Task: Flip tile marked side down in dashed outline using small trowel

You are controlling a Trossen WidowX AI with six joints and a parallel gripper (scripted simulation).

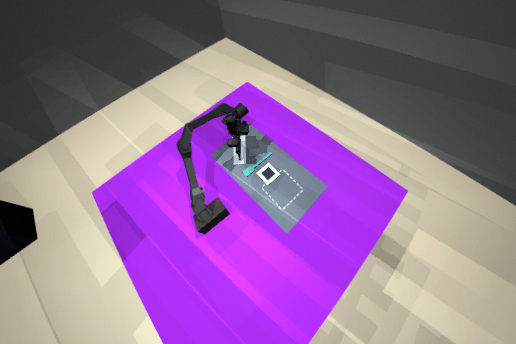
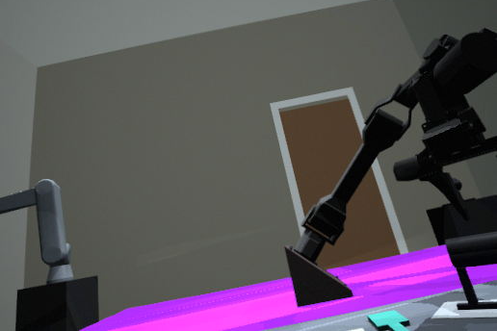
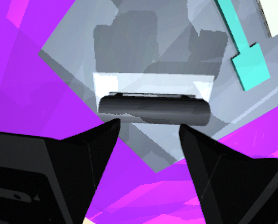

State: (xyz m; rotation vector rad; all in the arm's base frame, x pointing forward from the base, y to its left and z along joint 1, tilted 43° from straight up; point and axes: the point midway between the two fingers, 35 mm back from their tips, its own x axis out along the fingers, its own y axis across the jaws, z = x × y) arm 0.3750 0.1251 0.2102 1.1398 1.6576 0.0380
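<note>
The teal trowel lies 16 cm to the right of my gripper tip and 11 cm below it. Round my gripper tip: grey mat: 2 cm ahead, 22 cm to the right, 13 cm below; then white tile: 2 cm ahead, 25 cm to the right, 10 cm below.
</note>
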